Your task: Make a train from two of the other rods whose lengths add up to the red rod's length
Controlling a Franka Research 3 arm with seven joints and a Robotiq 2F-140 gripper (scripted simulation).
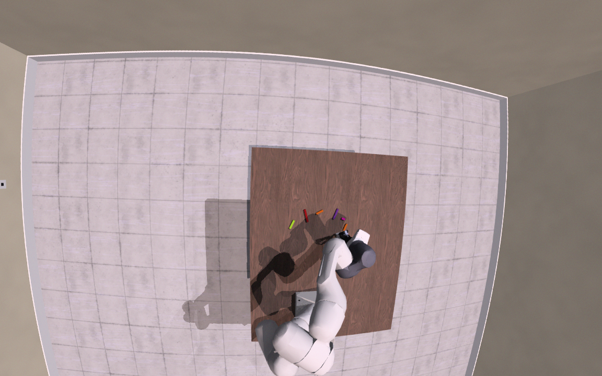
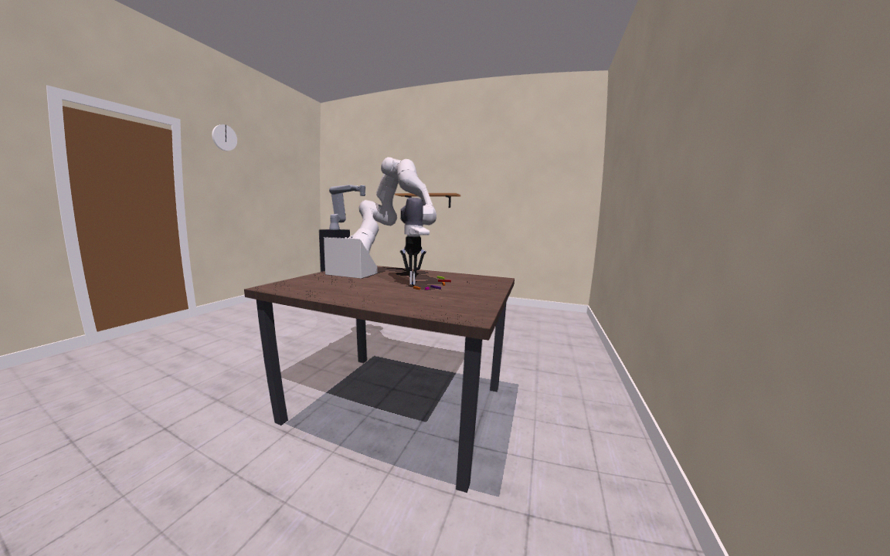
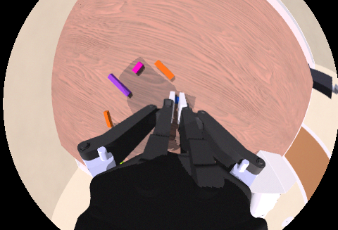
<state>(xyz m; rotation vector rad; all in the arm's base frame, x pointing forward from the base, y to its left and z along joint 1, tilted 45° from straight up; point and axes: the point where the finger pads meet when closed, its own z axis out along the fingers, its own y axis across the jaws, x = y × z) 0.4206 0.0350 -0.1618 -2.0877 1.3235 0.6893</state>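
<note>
The small blue rod lies 3 cm below my hand. The rest, counted from my hand: magenta rod 9 cm ahead, 4 cm below, 2 cm to the right; red rod 19 cm to the left, 9 cm ahead, 4 cm below; purple rod 11 cm ahead, 4 cm below, 3 cm to the left.
</note>
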